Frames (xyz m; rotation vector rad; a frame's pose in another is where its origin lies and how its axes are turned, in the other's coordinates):
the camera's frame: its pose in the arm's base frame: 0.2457 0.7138 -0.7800 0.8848 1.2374 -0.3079
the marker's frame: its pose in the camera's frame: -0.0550 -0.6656 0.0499 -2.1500 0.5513 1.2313
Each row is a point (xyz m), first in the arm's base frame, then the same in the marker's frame.
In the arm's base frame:
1: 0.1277 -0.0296 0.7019
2: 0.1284 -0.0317 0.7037
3: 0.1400 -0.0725 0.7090
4: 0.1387 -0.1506 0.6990
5: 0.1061 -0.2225 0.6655
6: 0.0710 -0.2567 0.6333
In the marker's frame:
1: -1.2085 0.2469 1.2426
2: -1.2113 0.2476 1.2428
3: -1.2487 0.2556 1.2237
4: -1.2987 0.2869 1.1715
5: -1.3173 0.3377 1.1049
6: -1.3085 0.3753 1.0608

